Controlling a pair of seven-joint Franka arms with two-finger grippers.
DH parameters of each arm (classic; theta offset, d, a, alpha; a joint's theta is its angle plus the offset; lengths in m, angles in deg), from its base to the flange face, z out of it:
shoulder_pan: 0 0.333 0 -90
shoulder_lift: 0 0 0 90
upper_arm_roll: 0 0.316 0.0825 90
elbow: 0 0 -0.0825 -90
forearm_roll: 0 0.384 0 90
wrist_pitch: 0 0 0.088 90
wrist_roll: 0 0.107 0 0
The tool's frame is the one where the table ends.
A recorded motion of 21 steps. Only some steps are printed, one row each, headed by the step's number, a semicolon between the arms.
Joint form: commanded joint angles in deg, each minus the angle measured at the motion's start. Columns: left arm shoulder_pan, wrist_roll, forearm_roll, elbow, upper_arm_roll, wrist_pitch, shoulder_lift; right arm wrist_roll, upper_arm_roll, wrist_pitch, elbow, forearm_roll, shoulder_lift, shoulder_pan.
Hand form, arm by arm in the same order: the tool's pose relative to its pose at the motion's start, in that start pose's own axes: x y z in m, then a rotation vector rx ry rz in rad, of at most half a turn. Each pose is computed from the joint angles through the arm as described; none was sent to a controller.
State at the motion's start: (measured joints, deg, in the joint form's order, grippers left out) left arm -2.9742 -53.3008 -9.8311 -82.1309 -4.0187 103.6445 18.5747; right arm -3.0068 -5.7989 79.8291 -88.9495 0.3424 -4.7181 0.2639
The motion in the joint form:
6: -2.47 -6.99 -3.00 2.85 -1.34 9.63 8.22; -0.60 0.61 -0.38 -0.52 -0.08 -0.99 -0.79
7: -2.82 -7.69 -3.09 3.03 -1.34 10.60 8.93; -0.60 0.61 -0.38 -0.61 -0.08 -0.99 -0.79
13: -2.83 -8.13 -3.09 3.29 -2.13 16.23 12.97; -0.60 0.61 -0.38 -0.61 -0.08 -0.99 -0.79
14: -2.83 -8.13 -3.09 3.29 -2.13 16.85 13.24; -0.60 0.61 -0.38 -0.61 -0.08 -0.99 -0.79
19: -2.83 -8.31 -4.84 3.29 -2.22 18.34 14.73; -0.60 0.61 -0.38 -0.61 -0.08 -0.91 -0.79
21: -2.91 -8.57 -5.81 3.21 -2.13 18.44 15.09; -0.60 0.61 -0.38 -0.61 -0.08 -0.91 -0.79
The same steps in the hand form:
6: -0.0025 0.0487 0.0656 -0.0901 -0.0228 -0.0991; -0.0068 0.0015 -0.0036 -0.0006 0.0016 -0.0073
7: -0.0031 0.0527 0.0720 -0.0966 -0.0218 -0.1088; -0.0067 0.0015 -0.0029 -0.0005 0.0000 -0.0073
13: 0.0066 0.0631 0.1113 -0.1271 -0.0120 -0.1239; -0.0067 0.0015 -0.0029 -0.0005 0.0000 -0.0073
14: 0.0080 0.0637 0.1136 -0.1324 -0.0086 -0.1254; -0.0067 0.0015 -0.0029 -0.0005 0.0000 -0.0073
19: 0.0112 0.0655 0.1297 -0.1467 -0.0320 -0.1490; -0.0062 0.0015 -0.0023 -0.0005 -0.0014 -0.0073
21: 0.0113 0.0654 0.1347 -0.1487 -0.0470 -0.1634; -0.0062 0.0015 -0.0023 -0.0005 -0.0014 -0.0073

